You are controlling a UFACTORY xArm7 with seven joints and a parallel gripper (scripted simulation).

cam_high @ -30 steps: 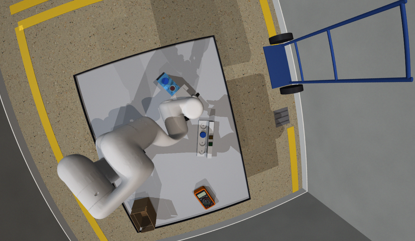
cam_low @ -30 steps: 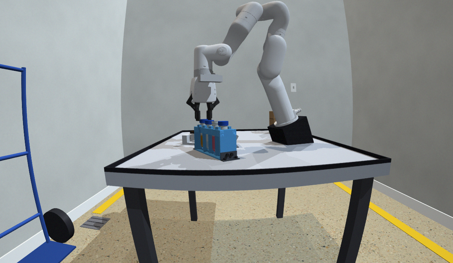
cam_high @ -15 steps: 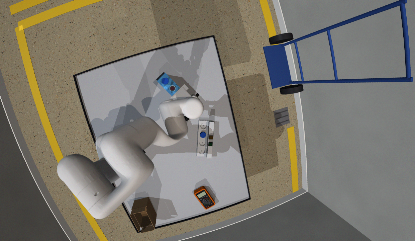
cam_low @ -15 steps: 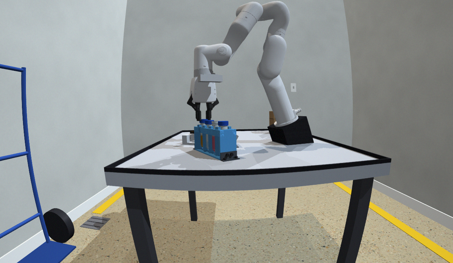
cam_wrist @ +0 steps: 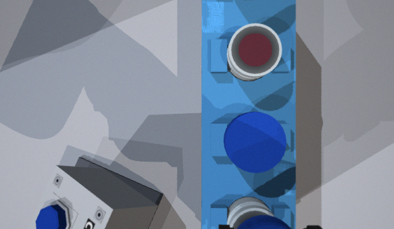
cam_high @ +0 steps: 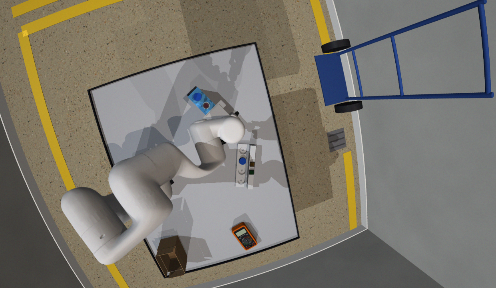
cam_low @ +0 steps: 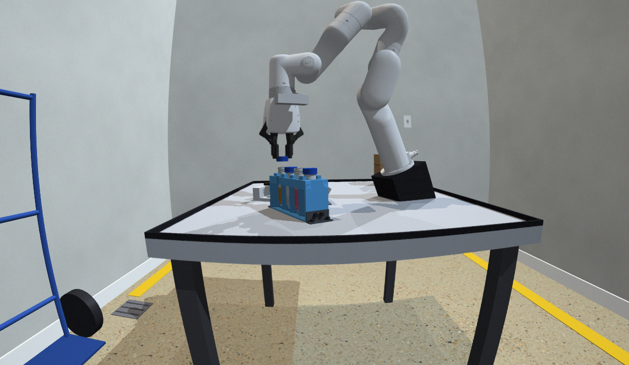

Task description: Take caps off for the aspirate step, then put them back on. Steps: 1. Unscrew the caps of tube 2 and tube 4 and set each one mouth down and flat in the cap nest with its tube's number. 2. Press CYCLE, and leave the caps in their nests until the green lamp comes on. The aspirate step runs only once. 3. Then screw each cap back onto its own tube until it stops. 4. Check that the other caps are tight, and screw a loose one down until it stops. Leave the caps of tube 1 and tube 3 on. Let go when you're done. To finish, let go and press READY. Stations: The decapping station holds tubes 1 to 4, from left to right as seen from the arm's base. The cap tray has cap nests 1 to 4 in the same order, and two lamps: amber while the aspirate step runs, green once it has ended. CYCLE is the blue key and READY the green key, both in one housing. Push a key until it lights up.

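My hand is 50 mm above the threaded tube neck. Round my hand: key housing (110 mm behind, 80 mm to the right, 110 mm below); blue cycle key (130 mm behind, 60 mm to the right, 100 mm below); green ready key (130 mm behind, 100 mm to the right, 100 mm below).
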